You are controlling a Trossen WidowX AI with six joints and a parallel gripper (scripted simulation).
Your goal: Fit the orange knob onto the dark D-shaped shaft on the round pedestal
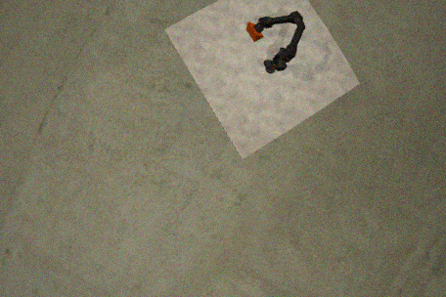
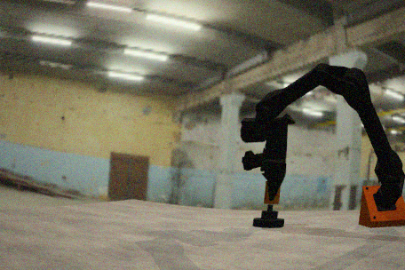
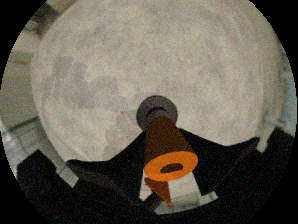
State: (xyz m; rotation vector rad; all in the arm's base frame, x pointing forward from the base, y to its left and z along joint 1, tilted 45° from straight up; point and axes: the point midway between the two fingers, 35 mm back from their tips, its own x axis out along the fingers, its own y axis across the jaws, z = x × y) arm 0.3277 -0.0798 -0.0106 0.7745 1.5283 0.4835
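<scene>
The orange knob is 20 mm above my gripper tip. Also, from my gripper tip: round dark pedestal: 40 mm below.
</scene>
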